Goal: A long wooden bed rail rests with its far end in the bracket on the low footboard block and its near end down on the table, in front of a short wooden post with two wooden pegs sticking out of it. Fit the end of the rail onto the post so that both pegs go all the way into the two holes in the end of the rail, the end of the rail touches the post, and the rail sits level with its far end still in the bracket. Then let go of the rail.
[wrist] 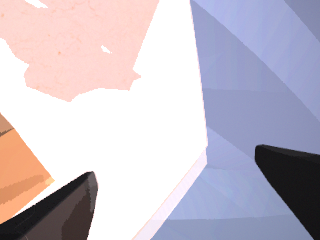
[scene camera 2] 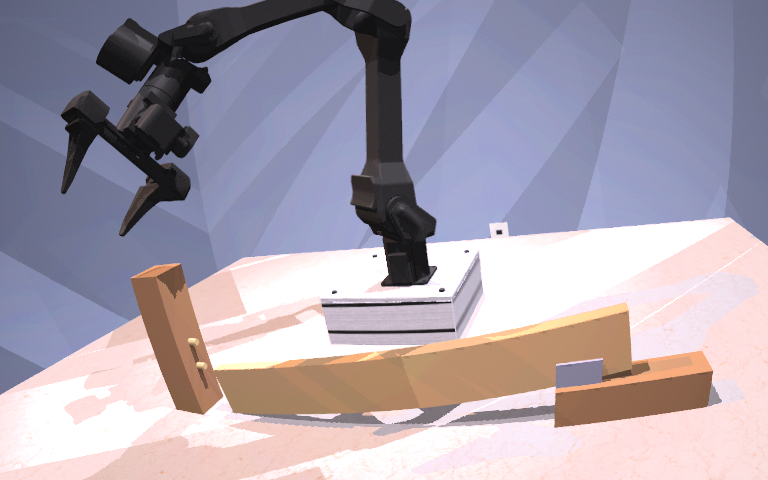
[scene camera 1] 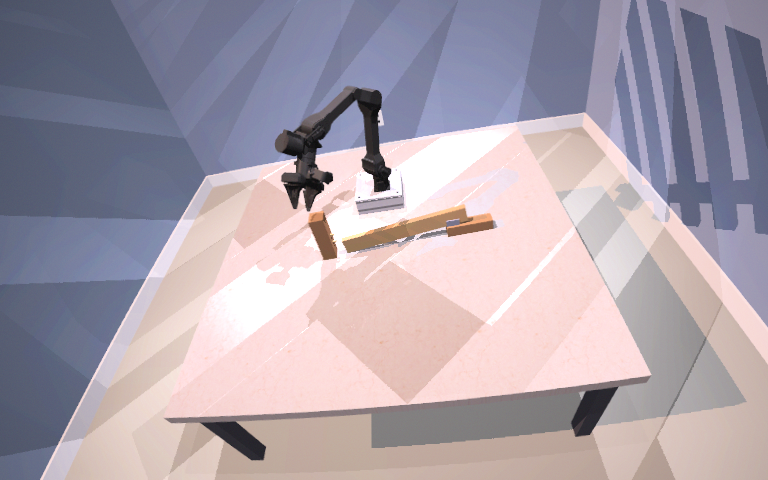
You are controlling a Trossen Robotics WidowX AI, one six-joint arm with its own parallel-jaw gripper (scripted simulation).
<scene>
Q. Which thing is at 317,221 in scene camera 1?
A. A short wooden post.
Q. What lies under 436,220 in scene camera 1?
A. A long wooden rail.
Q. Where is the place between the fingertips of my gripper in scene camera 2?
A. At 92,215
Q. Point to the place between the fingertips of my gripper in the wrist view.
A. At 178,166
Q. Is my gripper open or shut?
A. Open.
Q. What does my gripper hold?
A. Nothing.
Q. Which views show the long wooden rail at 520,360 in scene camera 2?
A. Scene camera 2 and scene camera 1 only.
</scene>
